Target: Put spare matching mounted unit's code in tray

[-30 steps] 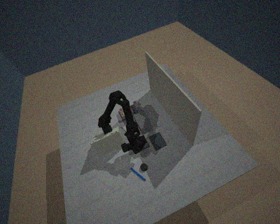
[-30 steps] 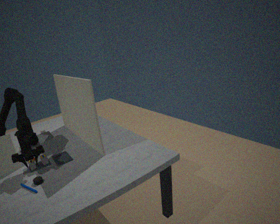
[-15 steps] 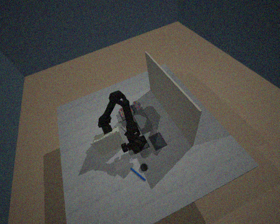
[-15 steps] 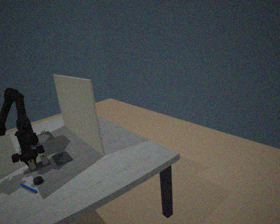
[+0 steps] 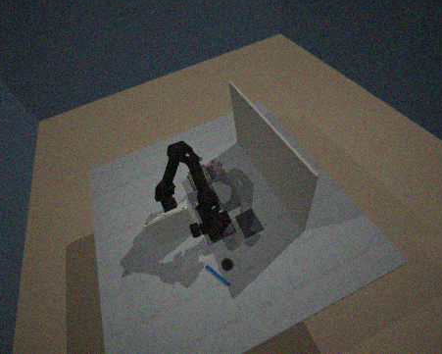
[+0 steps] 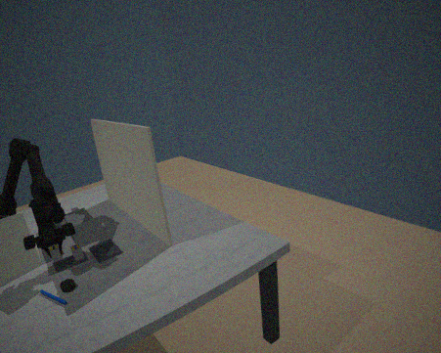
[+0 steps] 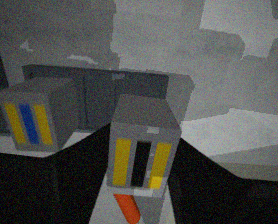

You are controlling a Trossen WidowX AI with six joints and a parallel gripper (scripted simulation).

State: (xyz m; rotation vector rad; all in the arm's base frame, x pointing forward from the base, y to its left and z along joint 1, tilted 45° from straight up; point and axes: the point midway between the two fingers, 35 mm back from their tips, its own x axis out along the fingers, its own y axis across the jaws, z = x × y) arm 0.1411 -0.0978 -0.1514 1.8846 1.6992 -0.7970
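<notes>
Right now my gripper tip is 18 cm short of the tray, 3 cm to the left of it and 5 cm above it. From my gripper tip the other things lie so: tall grey panel (40 cm ahead, 15 cm to the left, 18 cm above); blue pen (7 cm behind, 18 cm to the right, 4 cm below).
</notes>
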